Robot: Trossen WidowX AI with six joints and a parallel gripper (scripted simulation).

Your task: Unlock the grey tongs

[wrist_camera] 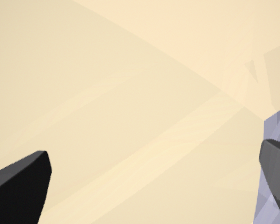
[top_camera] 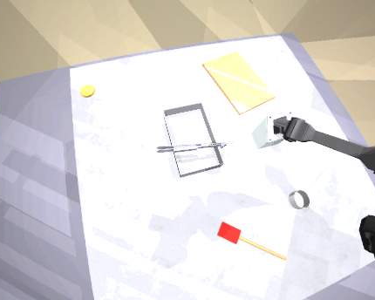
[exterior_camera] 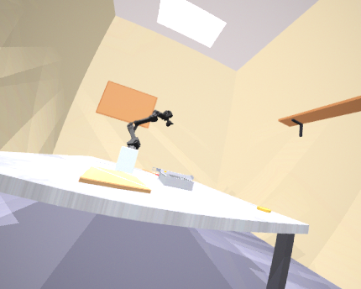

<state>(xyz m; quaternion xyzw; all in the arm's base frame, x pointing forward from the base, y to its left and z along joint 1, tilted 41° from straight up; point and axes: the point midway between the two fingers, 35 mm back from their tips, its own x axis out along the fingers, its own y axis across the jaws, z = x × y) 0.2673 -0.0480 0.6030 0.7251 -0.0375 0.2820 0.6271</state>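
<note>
Now: the grey roasting tin 58 cm below my gripper tip, 48 cm to the right of it and 2 cm ahead of it. Round my gripper tip: wooden board: 73 cm to the right, 60 cm below, 35 cm behind.
</note>
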